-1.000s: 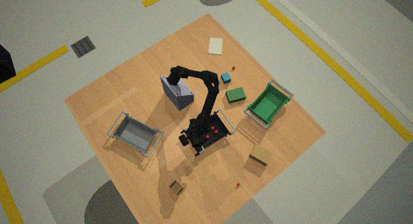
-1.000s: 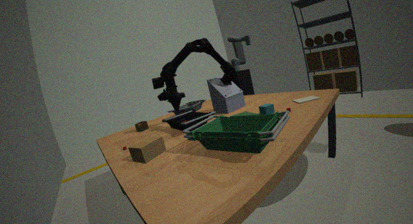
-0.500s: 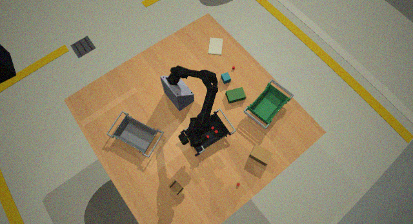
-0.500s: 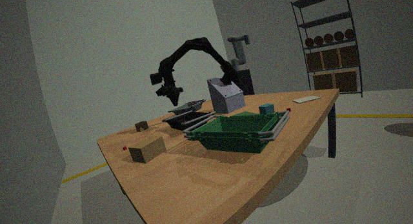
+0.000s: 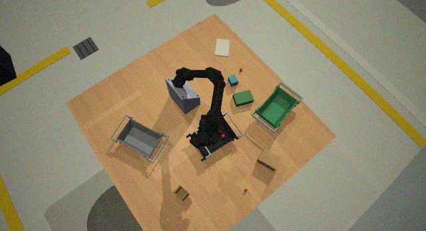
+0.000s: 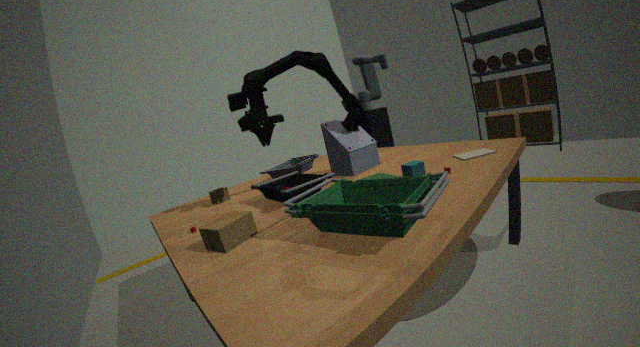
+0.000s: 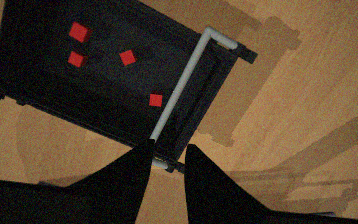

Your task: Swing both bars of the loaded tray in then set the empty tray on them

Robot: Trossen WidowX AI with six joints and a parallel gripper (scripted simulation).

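The grey plastic tray lies 32 cm to the right of my gripper tip, 25 cm behind it and 15 cm below it. From my gripper tip the other things lie so: red block 36 cm ahead, 19 cm below, 6 cm to the left; small brown box 27 cm to the right, 18 cm below, 17 cm ahead; green block 39 cm to the left, 17 cm below, 15 cm behind.
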